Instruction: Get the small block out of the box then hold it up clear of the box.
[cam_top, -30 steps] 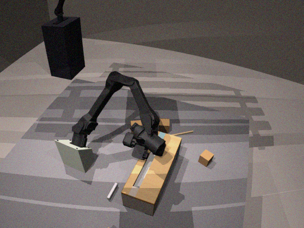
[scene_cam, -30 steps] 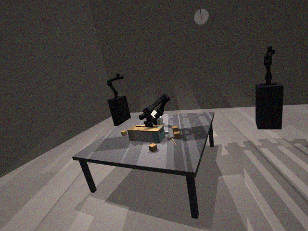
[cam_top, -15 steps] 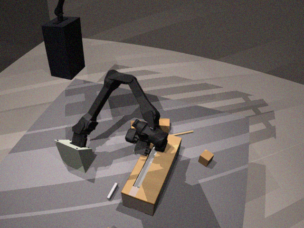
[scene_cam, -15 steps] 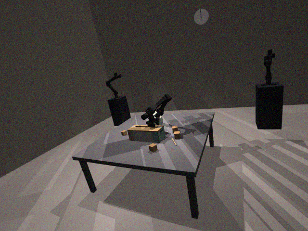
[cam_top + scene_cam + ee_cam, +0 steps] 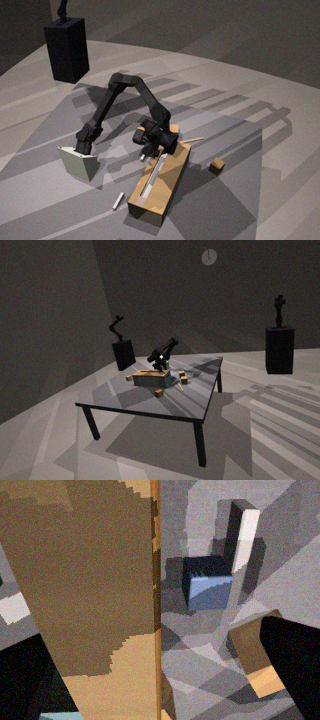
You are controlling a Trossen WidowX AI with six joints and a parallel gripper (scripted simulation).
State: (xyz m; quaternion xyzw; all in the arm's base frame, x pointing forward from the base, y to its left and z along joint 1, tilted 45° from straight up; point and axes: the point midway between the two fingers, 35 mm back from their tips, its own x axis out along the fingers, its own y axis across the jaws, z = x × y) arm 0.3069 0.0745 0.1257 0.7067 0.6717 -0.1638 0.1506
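The blue block lies 40 mm behind my gripper tip, 50 mm to the left of it and 100 mm below it. Also, from my gripper tip: thin wooden stick: 120 mm ahead, 200 mm to the left, 110 mm below; long tan box: 30 mm ahead, 120 mm to the right, 50 mm below.
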